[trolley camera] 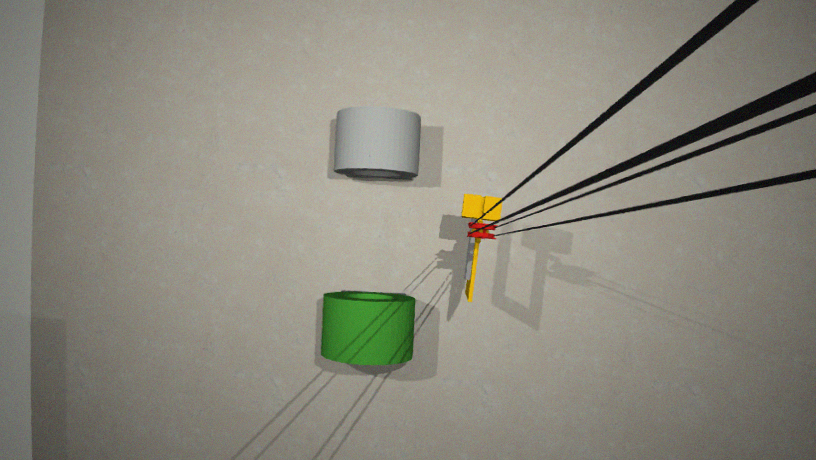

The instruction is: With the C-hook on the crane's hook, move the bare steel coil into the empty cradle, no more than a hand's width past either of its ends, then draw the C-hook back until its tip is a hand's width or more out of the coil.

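Note:
The bare steel coil (pixel 377 140) is a grey cylinder lying on its side in the upper middle of the trolley camera view. The dark edge of its bore shows at its lower end. My C-hook (pixel 473 268) hangs on the ropes to the right of the coil and lower in the view, apart from it. It has a yellow block at its upper end, a long yellow bar pointing down the view and a grey part beside the bar. It carries no coil, so I count it as open. The empty cradle does not show in this view.
A green coil (pixel 368 330) lies on its side below the steel coil in the view, left of the C-hook's lower end. A red hook block (pixel 481 234) sits over the C-hook. Black ropes run to the upper right. A pale strip (pixel 17 171) runs along the left edge.

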